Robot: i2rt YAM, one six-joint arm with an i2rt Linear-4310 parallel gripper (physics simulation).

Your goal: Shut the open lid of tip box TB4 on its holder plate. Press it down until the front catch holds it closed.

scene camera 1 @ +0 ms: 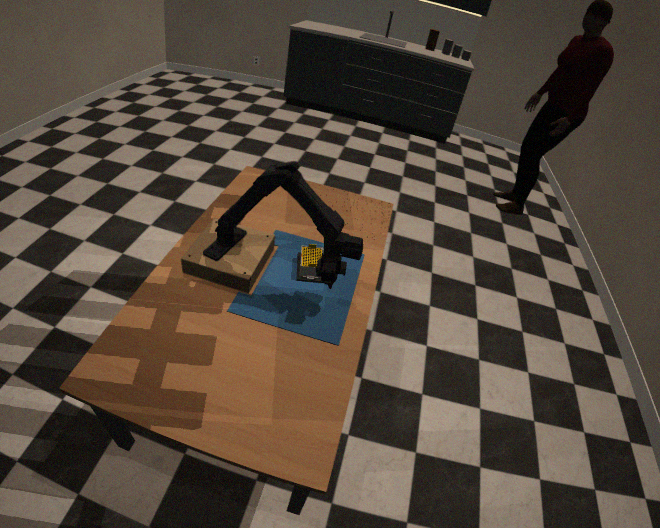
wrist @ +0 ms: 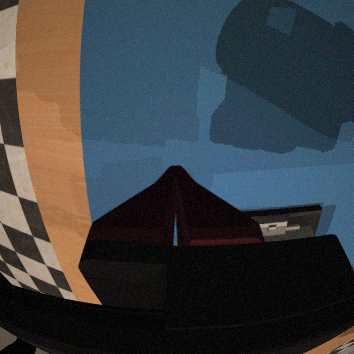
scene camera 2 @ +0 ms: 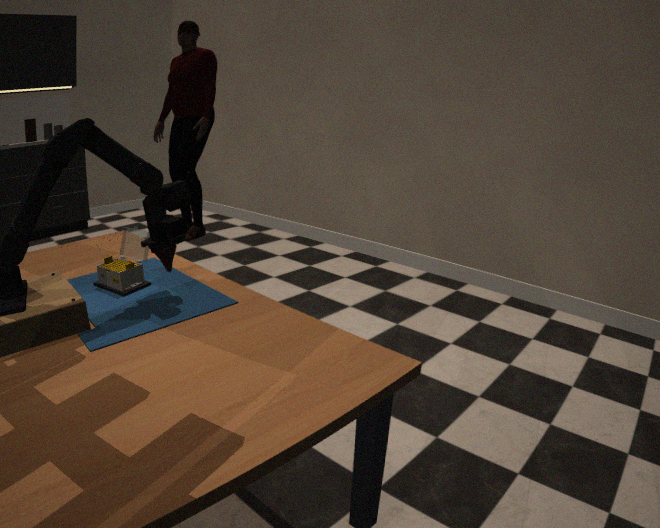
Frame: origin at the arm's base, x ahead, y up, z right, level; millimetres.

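Where they show: gripper, fingertip midpoint: (scene camera 1: pixel 330 287) (wrist: pixel 175 174) (scene camera 2: pixel 169 271); arm's base, origin of the base link: (scene camera 1: pixel 225 243) (scene camera 2: pixel 13 298).
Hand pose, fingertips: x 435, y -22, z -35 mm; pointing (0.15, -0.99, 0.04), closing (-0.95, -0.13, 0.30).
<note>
Things, the pixels of their centre, and the offset from my fingertips. "spot": a spot on its surface instead. Level surfaces: height alone.
- tip box TB4, body centre: (scene camera 2: pixel 120 274) (scene camera 1: pixel 311 261) dz -101, dx -127, dy -15 mm
- dark holder plate, surface spot: (wrist: pixel 314 212) spot: dz -14, dx -133, dy -40 mm
- front catch, surface spot: (wrist: pixel 280 228) (scene camera 1: pixel 308 276) spot: dz -37, dx -105, dy -32 mm
- blue mat, its level: dy -48 mm
- wooden table, its level: dy -51 mm
The tip box TB4 (scene camera 1: pixel 311 255) (scene camera 2: pixel 117 276) stands upright, its yellow tip rack showing, on a dark holder plate (scene camera 2: pixel 144 285) (wrist: pixel 314 212). Its clear lid (scene camera 2: pixel 133 245) is open and stands steeply up at the box's far side in the scene camera 2 view. The front catch (scene camera 1: pixel 311 276) (wrist: pixel 280 228) shows at the box's front; in the wrist view most of the box is hidden behind the gripper. My gripper (scene camera 1: pixel 330 284) (scene camera 2: pixel 169 269) (wrist: pixel 175 174) is shut and empty, its tips pointing down above the mat beside the box. Whether it touches the lid I cannot tell.
The box's plate lies on a blue mat (scene camera 1: pixel 324 324) (scene camera 2: pixel 203 302) (wrist: pixel 135 75) on the wooden table (scene camera 1: pixel 231 374) (scene camera 2: pixel 308 357). The arm's base stands on a wooden block (scene camera 1: pixel 198 268) (scene camera 2: pixel 49 324) beside the mat. A person (scene camera 1: pixel 577 82) (scene camera 2: pixel 189 88) stands beyond the table.
</note>
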